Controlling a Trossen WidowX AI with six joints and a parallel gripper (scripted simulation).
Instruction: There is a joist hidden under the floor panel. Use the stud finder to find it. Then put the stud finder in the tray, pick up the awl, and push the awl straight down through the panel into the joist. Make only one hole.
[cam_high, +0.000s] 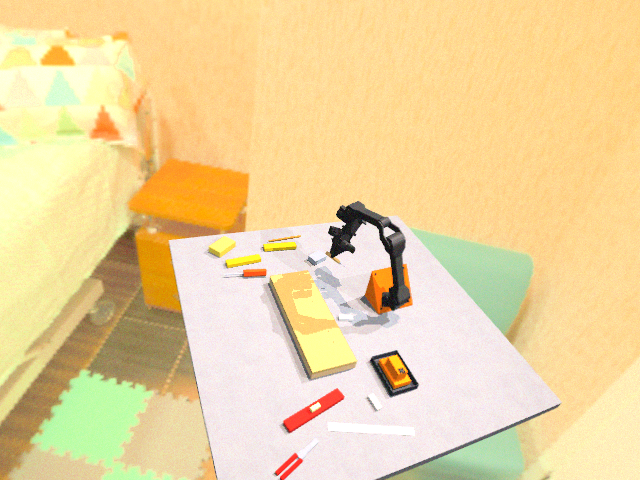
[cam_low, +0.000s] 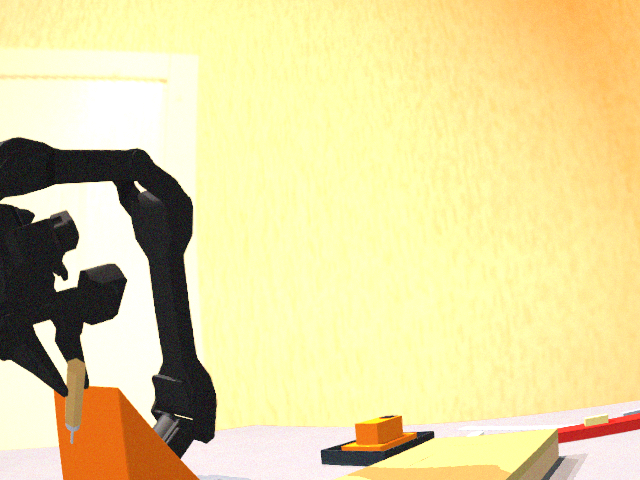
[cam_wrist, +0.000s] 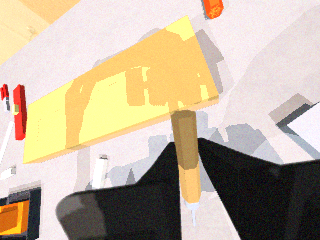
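Now: gripper tip 4 cm past the awl, 2 cm above it and 1 cm to the right of it. The rest, counted from my gripper tip: orange stud finder: 55 cm to the left, 10 cm below, 10 cm behind; then red level: 61 cm to the left, 24 cm ahead, 13 cm below; then dark tray: 53 cm to the left, 14 cm below, 10 cm behind.
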